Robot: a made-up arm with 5 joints.
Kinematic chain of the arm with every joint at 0, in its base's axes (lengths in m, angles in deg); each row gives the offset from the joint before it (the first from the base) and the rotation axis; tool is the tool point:
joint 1: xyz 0 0 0.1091 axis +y
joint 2: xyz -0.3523 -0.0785 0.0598 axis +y
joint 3: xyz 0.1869 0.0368 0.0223 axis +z
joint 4: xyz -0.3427 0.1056 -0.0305 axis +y
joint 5: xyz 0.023 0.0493 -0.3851 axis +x
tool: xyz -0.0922 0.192 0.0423
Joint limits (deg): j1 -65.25..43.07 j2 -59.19..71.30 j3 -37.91..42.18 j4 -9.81..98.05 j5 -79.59..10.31
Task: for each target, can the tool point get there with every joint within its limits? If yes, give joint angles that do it. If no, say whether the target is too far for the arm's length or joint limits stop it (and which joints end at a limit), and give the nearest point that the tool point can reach.
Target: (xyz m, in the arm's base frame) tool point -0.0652 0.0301 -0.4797
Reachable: yes | joints -34.52 -45.99 29.35 9.68 2.06
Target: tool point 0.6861 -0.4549 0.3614
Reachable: no: joint limits stop it (at a limit: joint 1, joint 2, joint 3, joint 5) | nearest point 0.4240 -0.1414 -0.0809 | short by 0.602 m
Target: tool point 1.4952 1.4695 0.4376
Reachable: no: too far | nearest point 0.3058 0.5364 -0.0550 | short by 1.590 m
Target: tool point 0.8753 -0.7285 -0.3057
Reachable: no: joint limits stop it (at a limit: joint 1, joint 2, joint 3, joint 5) | nearest point 0.4355 -0.3661 -0.3738 | short by 0.574 m
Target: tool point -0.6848 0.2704 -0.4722
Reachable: yes | joints -49.48 13.17 3.03 74.05 -5.38
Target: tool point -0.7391 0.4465 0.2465
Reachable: yes | joints 24.32 48.33 -23.44 2.69 -27.63
